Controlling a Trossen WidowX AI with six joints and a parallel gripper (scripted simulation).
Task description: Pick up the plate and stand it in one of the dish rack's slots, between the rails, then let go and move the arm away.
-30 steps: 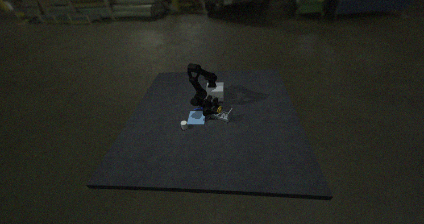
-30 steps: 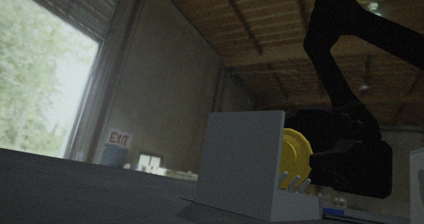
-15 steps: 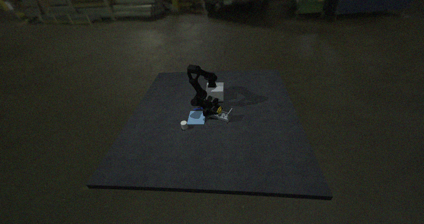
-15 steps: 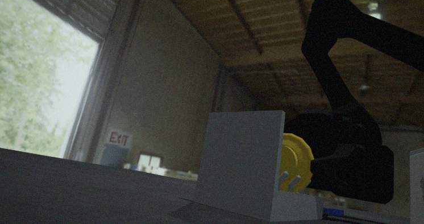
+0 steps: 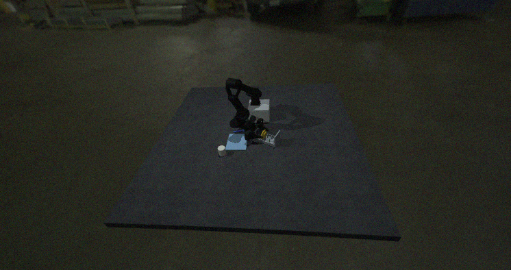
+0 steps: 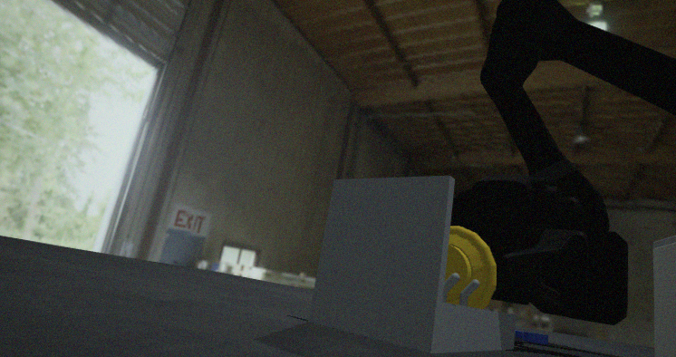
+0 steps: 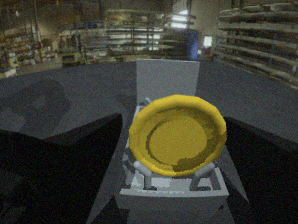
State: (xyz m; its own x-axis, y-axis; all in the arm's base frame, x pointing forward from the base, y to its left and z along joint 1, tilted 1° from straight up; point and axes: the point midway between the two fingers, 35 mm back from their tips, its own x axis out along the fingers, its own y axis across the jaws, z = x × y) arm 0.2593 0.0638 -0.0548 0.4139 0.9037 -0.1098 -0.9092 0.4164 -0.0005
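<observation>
Right now my gripper tip is 10 mm to the left of the yellow plate and 10 mm above it. From my gripper tip the other things lie so: white dish rack 10 mm ahead, 20 mm to the left, 30 mm below; white cup 140 mm ahead, 250 mm to the right, 30 mm below; light blue mat 30 mm ahead, 180 mm to the right, 50 mm below.
</observation>
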